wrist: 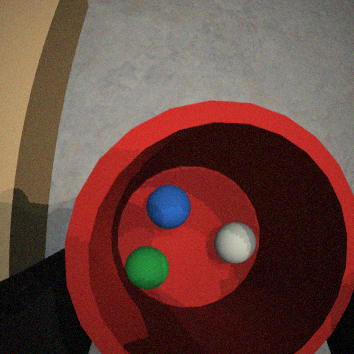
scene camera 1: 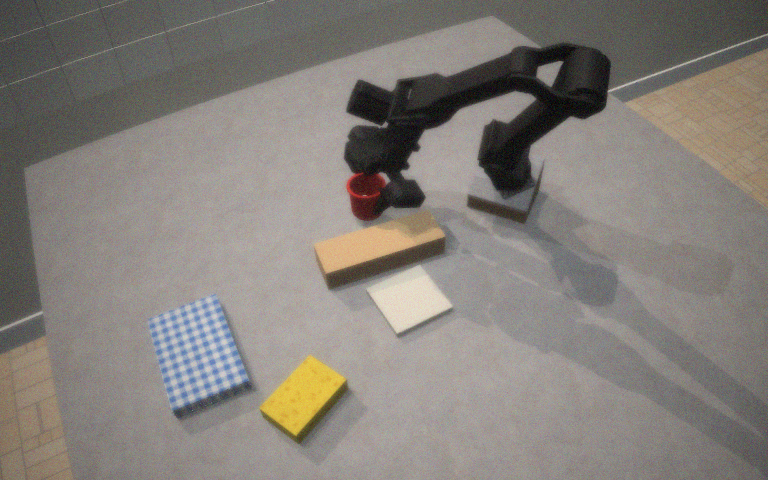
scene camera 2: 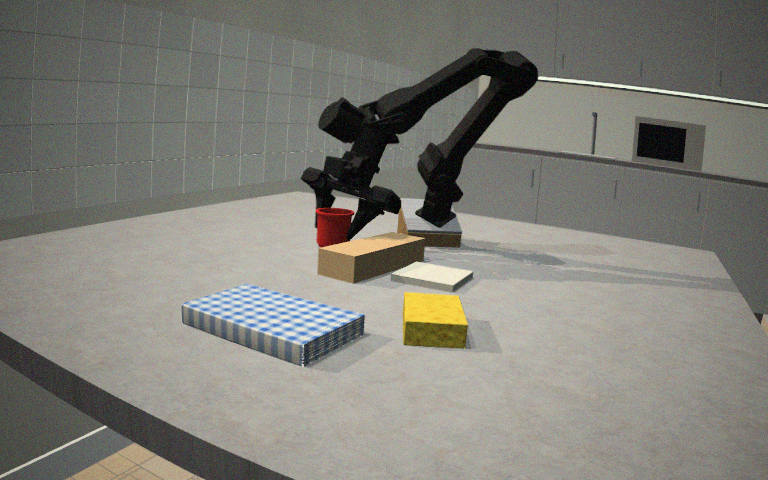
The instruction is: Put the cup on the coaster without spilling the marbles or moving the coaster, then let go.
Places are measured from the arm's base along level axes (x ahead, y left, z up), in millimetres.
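Pixels of known places: gripper, fingertip midpoint: [wrist: 207, 241] [scene camera 1: 366, 200] [scene camera 2: 332, 233]; arm's base at its link origin: [scene camera 1: 512, 178] [scene camera 2: 435, 214].
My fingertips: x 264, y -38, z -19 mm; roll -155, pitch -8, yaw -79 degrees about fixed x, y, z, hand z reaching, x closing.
Note:
For each thing: its top centre in the pictures, then the offset to it from my fingertips. "pt": a spot on its surface instead.
- red cup at its top centre: [wrist: 236, 264] [scene camera 1: 366, 184] [scene camera 2: 335, 210] 41 mm up, 1 mm back, 3 mm left
- blue marble at its top centre: [wrist: 170, 206] 1 mm down, 10 mm ahead, 15 mm left
- green marble at its top centre: [wrist: 147, 271] 0 mm up, 14 mm back, 18 mm left
- white marble at its top centre: [wrist: 241, 244] 0 mm up, 1 mm ahead, 12 mm right
- cream square at a spot on its surface: [scene camera 2: 433, 275] [scene camera 1: 401, 304] pt 27 mm down, 1 mm back, 221 mm left
- long wooden block at its top centre: [scene camera 2: 375, 242] [scene camera 1: 379, 240] 3 mm up, 3 mm ahead, 104 mm left
- yellow sponge at its top centre: [scene camera 2: 434, 306] [scene camera 1: 303, 393] 9 mm down, 179 mm ahead, 346 mm left
- blue checked cloth block at its top centre: [scene camera 2: 270, 309] [scene camera 1: 194, 348] 14 mm down, 328 mm ahead, 225 mm left
A red cup [scene camera 1: 364, 208] [scene camera 2: 333, 230] [wrist: 215, 111] is upright, slightly above the table, behind the wooden block. A blue marble [wrist: 168, 206], a green marble [wrist: 147, 267] and a white marble [wrist: 235, 242] lie on the cup's floor inside. My gripper [scene camera 1: 368, 199] [scene camera 2: 334, 232] is shut on the cup, with one finger on each side of it; the far finger is mostly hidden in scene view 1. The coaster, a cream square [scene camera 1: 410, 300] [scene camera 2: 433, 275], lies flat on the table, on the other side of the wooden block, apart from the cup.
A long wooden block [scene camera 1: 376, 250] [scene camera 2: 370, 246] [wrist: 22, 65] lies between cup and coaster. A yellow sponge [scene camera 1: 304, 396] [scene camera 2: 434, 333] and a blue checked cloth block [scene camera 1: 198, 353] [scene camera 2: 271, 316] lie nearer the front. The arm's base stands on a slab [scene camera 1: 495, 206] at the back right.

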